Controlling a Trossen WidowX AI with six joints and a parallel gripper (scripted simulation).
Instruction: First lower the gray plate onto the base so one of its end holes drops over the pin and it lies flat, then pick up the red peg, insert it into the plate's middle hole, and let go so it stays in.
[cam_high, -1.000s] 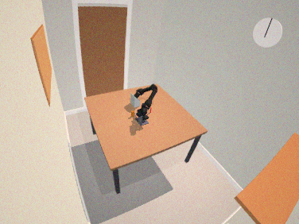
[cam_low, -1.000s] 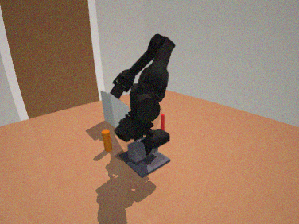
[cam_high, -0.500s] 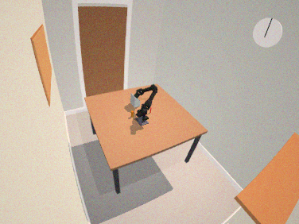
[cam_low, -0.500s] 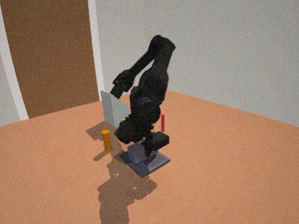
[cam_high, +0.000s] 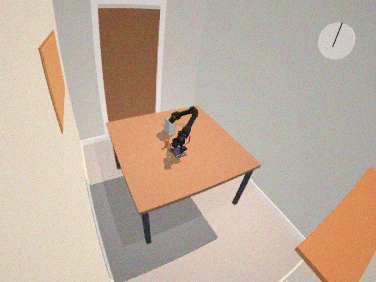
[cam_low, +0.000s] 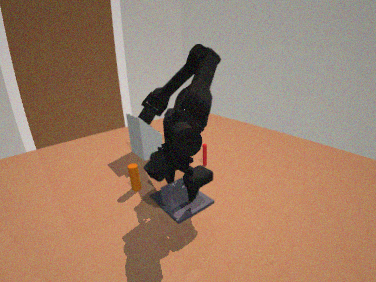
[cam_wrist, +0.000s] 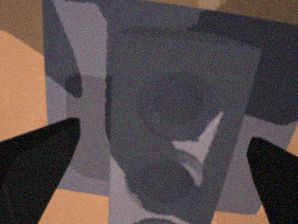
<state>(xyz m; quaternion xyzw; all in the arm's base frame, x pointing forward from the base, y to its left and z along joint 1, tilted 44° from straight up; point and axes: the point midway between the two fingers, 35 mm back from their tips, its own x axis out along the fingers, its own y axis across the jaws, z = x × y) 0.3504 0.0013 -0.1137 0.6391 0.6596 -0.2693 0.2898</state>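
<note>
My gripper tip is now 2 cm below the gray plate. Round my gripper tip: peg: 14 cm behind, 7 cm to the right, 2 cm above; then base: 2 cm to the left, 2 cm below.
</note>
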